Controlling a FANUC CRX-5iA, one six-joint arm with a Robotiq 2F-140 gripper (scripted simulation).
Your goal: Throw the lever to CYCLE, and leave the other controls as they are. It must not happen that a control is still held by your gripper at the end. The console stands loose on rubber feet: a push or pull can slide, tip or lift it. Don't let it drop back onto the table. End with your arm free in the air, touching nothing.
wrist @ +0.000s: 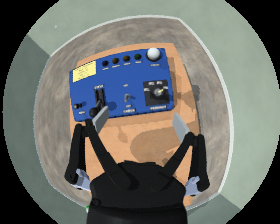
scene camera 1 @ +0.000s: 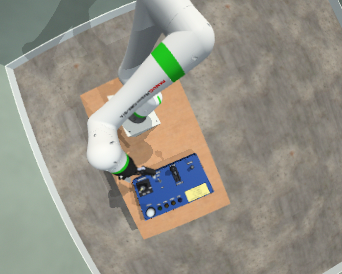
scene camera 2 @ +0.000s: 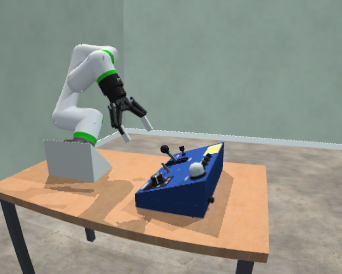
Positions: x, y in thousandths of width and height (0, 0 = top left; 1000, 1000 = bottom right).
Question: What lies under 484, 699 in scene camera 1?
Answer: A blue console.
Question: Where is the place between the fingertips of the gripper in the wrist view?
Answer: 505, 516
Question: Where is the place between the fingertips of the gripper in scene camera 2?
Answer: At 411, 495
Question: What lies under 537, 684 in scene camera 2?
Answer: A blue console.
